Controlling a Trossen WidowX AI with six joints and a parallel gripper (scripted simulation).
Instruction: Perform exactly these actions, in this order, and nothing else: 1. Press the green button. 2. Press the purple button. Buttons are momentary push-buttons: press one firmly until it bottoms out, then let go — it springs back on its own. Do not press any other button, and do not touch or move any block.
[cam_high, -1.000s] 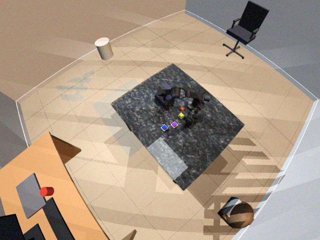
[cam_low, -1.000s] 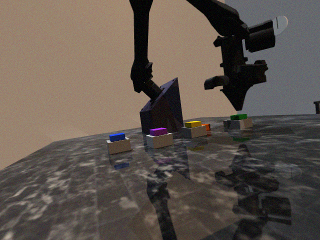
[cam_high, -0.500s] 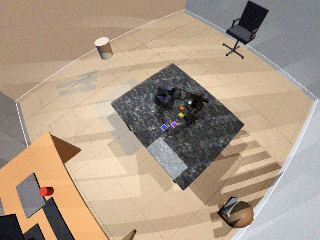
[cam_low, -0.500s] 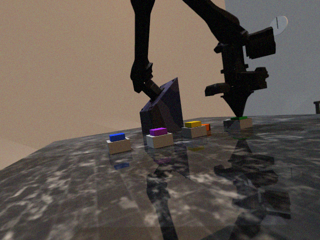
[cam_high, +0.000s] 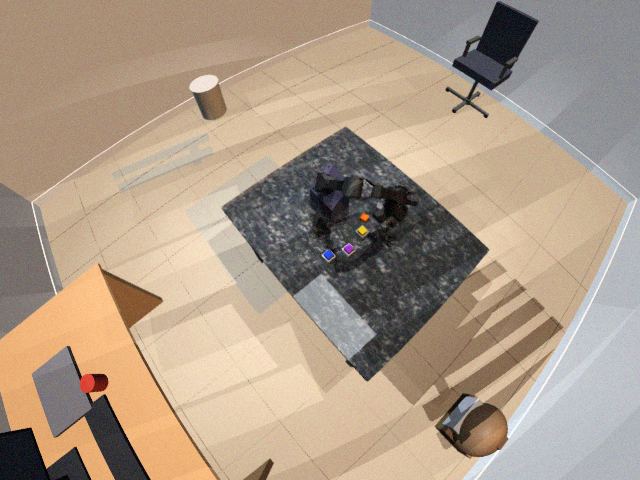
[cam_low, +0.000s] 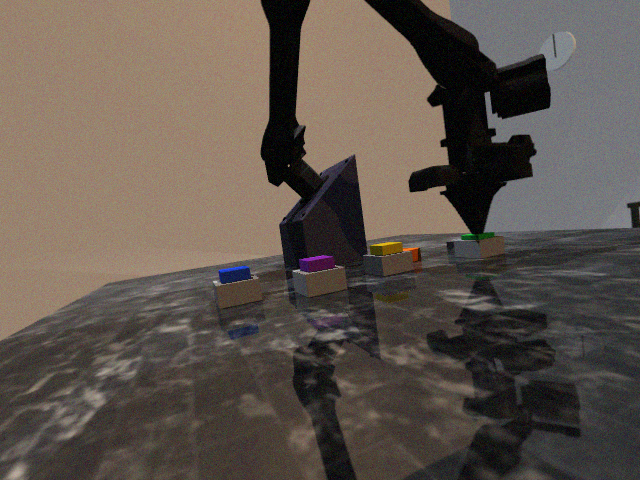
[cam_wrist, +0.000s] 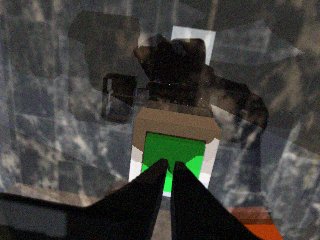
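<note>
Right now the green button is right at my gripper tip. Also, from my gripper tip: purple button (26 cm to the right); yellow button (2 cm behind, 15 cm to the right); small orange block (7 cm behind, 8 cm to the right, 2 cm below).
</note>
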